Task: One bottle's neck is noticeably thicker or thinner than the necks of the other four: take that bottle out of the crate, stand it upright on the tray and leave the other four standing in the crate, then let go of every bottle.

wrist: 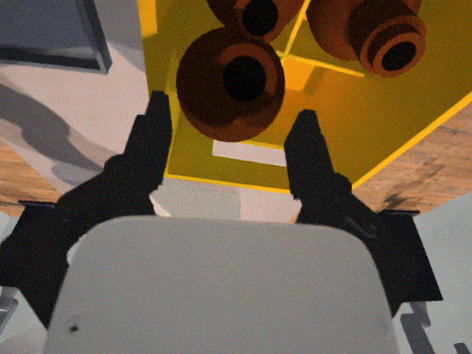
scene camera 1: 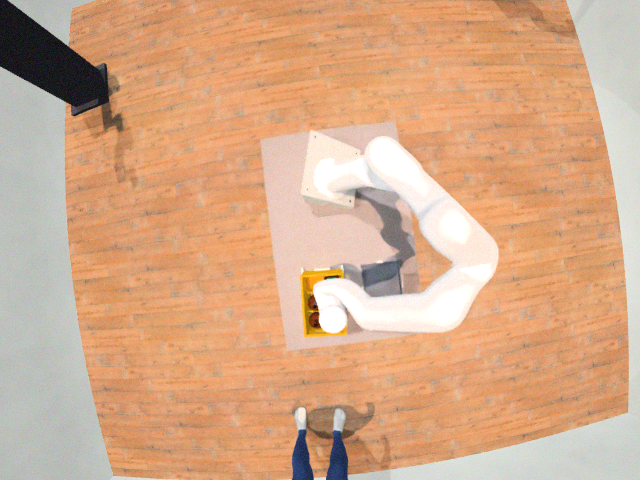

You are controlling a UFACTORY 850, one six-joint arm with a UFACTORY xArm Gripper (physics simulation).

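Note:
The yellow crate (scene camera 1: 303,304) (wrist: 400,115) holds brown bottles. The nearest bottle (wrist: 200,95) stands at the crate's end on the tray side, its dark mouth facing the wrist camera; a bit of its green label seems to show in the scene view. A second bottle (wrist: 260,19) is behind it, and a third bottle (wrist: 392,45) is across the divider. Two bottles (scene camera 1: 312,302) (scene camera 1: 314,320) show beside the arm. Which neck differs is unclear. My gripper (wrist: 233,119) is open and empty, fingertips either side of the nearest bottle in view; the arm hides it from above. The grey tray (scene camera 1: 381,281) (wrist: 45,25) holds no bottle where it shows.
The crate's dividers (wrist: 325,65) and an end wall with a handle slot are near the fingers. My arm (scene camera 1: 408,311) reaches over the crate and past the tray's front edge. The robot base plate (scene camera 1: 330,147) is at the mat's far end. A person's feet (scene camera 1: 338,419) are beyond the mat (scene camera 1: 289,222).

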